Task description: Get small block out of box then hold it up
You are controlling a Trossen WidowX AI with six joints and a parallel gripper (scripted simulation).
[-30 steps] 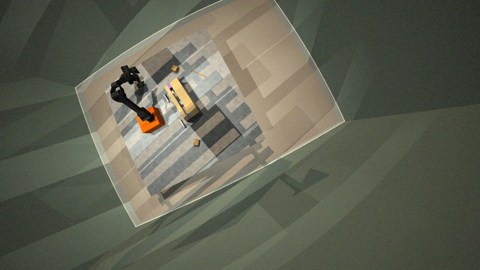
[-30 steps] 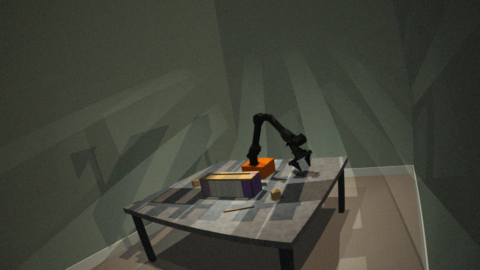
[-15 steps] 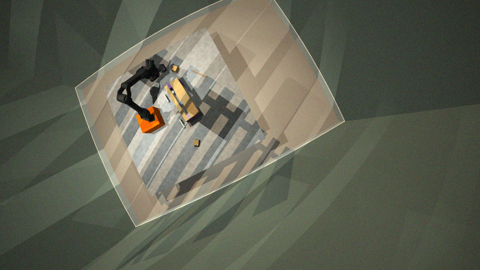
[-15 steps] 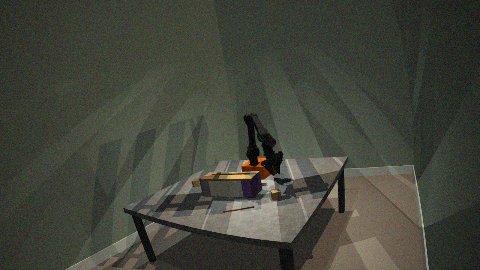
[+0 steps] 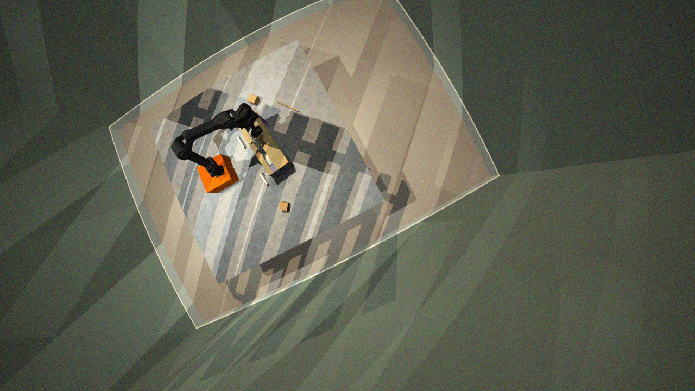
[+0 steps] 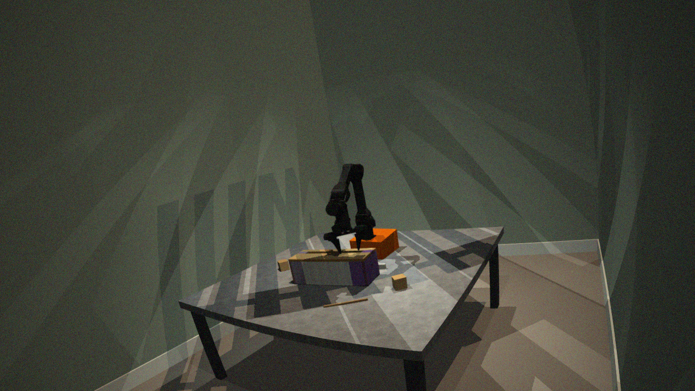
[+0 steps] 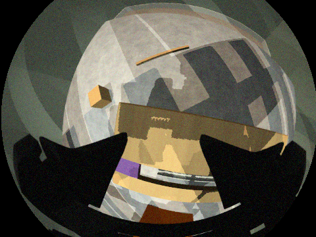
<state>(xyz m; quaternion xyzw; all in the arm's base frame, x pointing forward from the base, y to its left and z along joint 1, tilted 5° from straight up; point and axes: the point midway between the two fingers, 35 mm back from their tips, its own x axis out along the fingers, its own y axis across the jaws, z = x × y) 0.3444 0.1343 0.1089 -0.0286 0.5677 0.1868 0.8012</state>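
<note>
Now: the clear-fronted box 130 mm to the right of my gripper tip, 90 mm below it and 50 mm behind it. The rest, counted from my gripper tip: thin stick: 200 mm ahead, 150 mm below, 90 mm to the left; then pale blue block: 140 mm to the right, 60 mm below, 40 mm behind.
</note>
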